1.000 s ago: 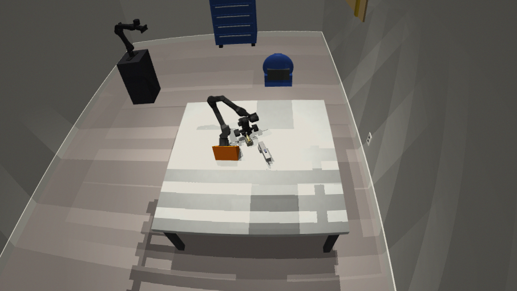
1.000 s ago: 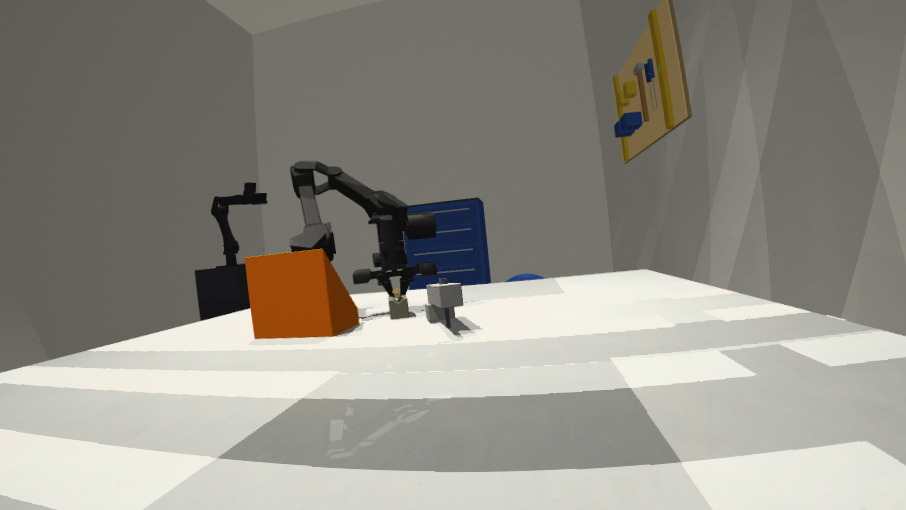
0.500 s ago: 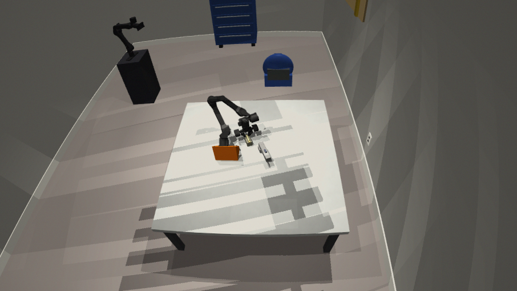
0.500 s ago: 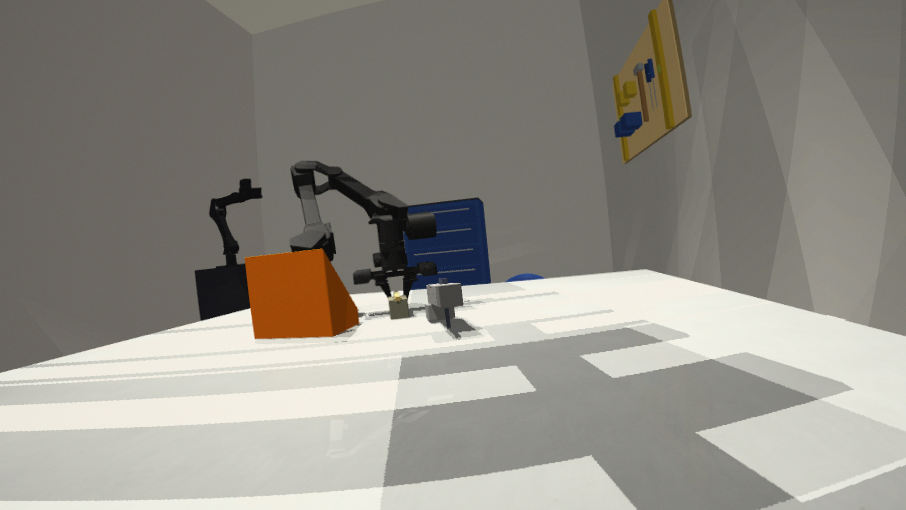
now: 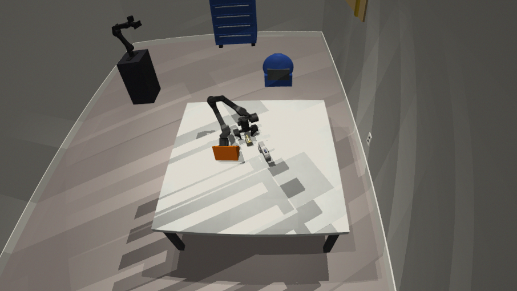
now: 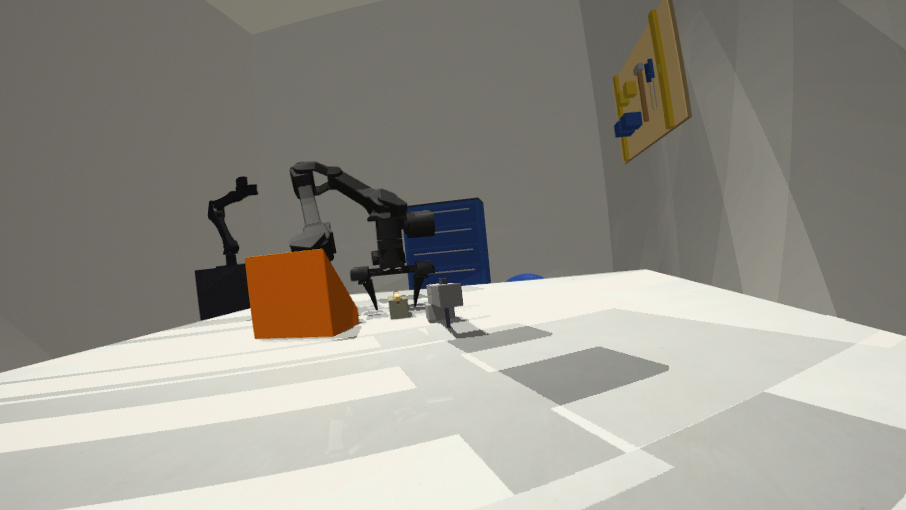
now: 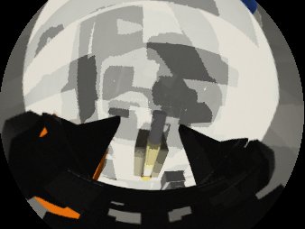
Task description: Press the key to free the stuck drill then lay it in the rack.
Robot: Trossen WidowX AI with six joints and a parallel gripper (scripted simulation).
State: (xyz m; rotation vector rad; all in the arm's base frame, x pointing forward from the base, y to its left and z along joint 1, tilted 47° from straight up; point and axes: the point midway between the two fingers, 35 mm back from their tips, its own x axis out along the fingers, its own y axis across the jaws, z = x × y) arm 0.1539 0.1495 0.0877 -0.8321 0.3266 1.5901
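My gripper tip is 50 mm to the left of the rack, 20 mm short of it and 10 mm below it. Round my gripper tip: blue drill: 200 mm to the right, 160 mm ahead, 40 mm above.
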